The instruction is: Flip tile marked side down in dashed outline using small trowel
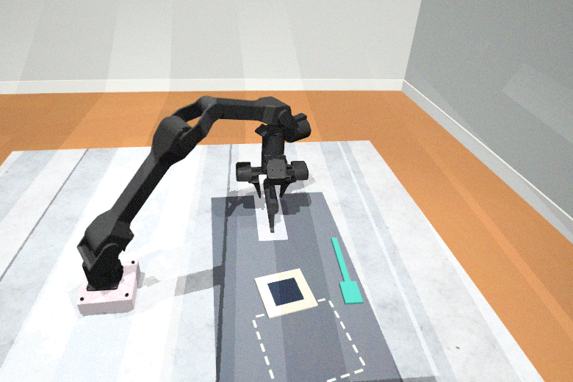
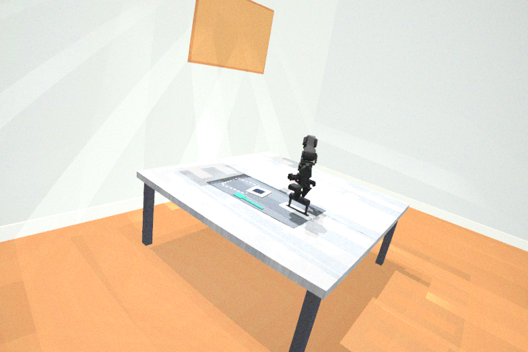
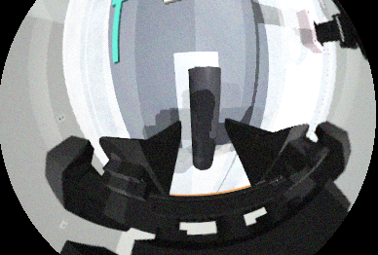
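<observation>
Now: gripper tip 22 cm to the left of the dark mat, 8 cm above it and 2 cm short of it. The rest, counted from my gripper tip: teal trowel (24 cm to the right, 16 cm ahead, 6 cm below); then tile (28 cm to the right, 6 cm below, 1 cm ahead).
</observation>
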